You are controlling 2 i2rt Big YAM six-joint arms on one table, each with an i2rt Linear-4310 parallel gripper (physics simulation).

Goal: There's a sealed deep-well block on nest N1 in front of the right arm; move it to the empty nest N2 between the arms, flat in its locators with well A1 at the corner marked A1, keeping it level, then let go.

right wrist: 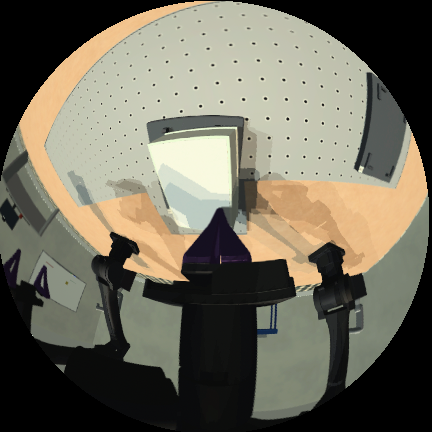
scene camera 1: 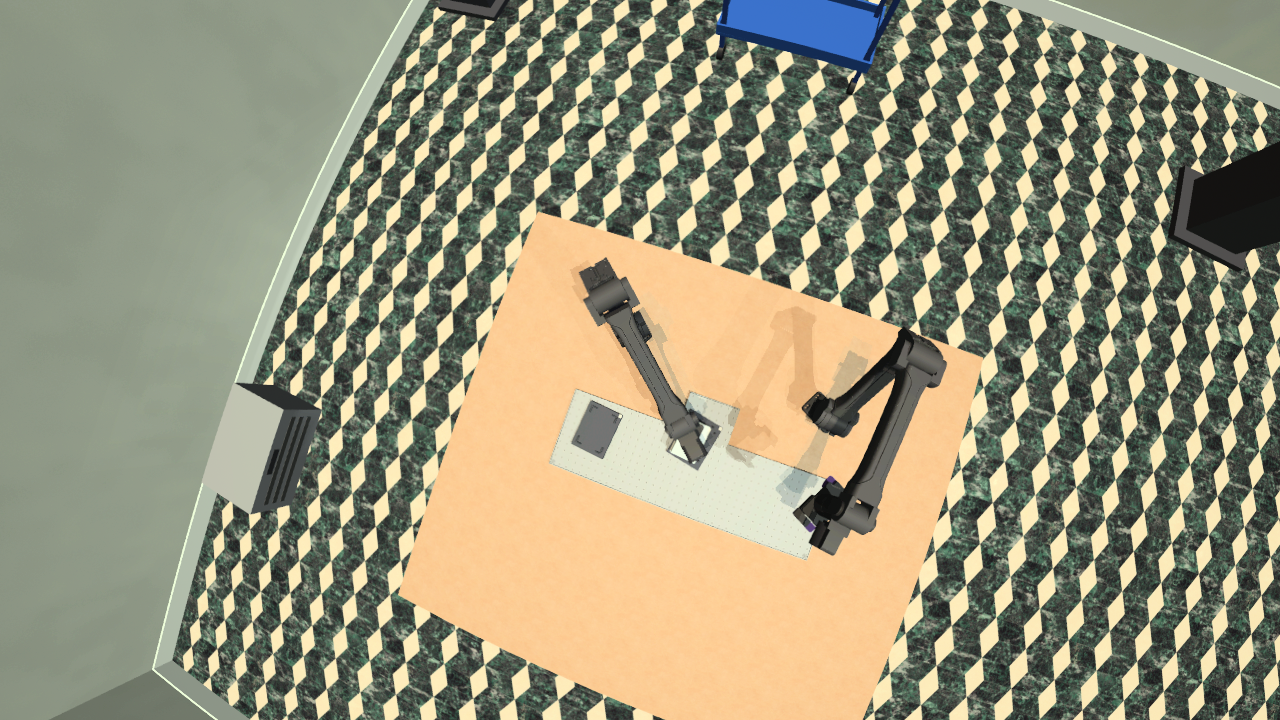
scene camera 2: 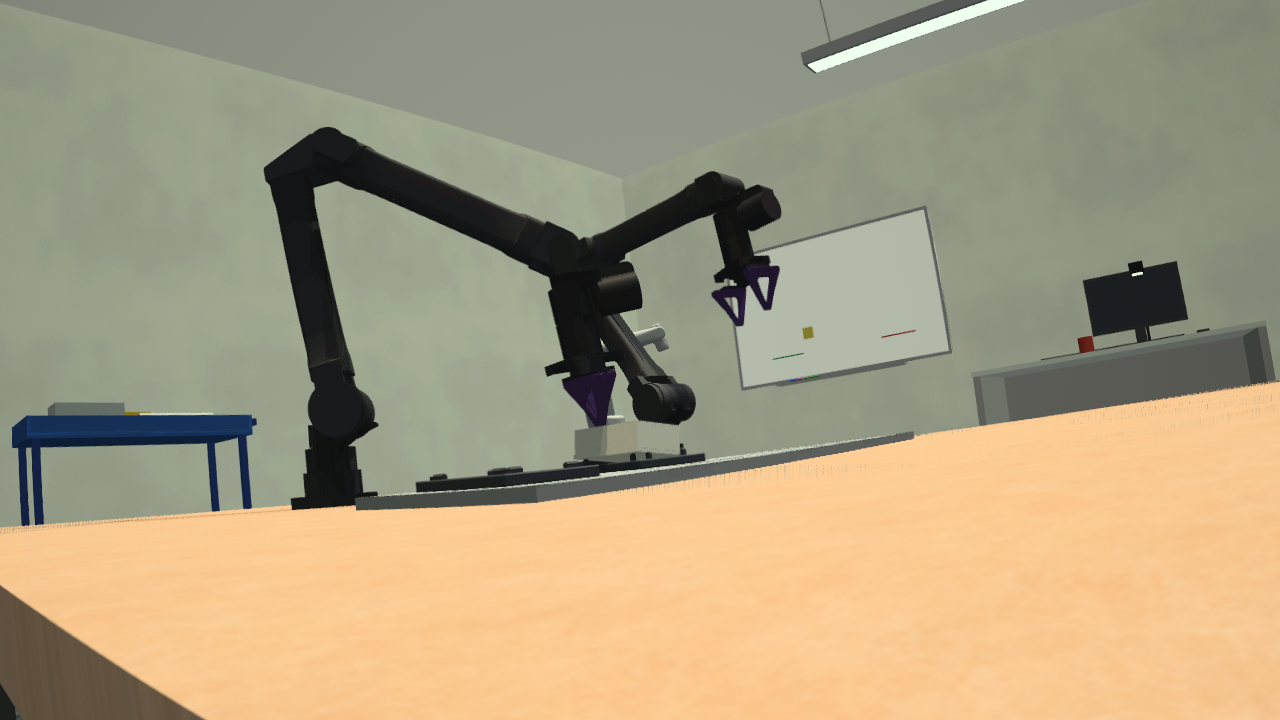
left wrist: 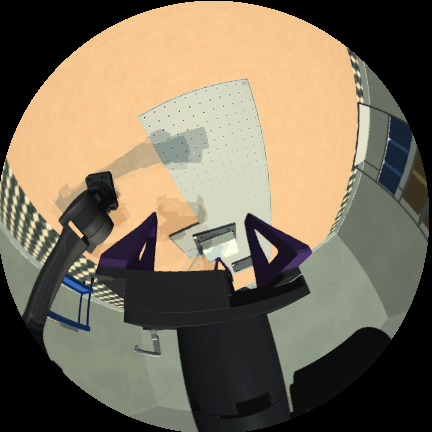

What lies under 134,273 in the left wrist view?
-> My left gripper.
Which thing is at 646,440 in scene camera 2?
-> A pale grey block.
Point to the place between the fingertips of my left gripper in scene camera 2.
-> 753,318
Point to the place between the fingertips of my right gripper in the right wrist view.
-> At 219,211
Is my left gripper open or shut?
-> Open.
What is my left gripper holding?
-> Nothing.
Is my right gripper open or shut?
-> Shut.
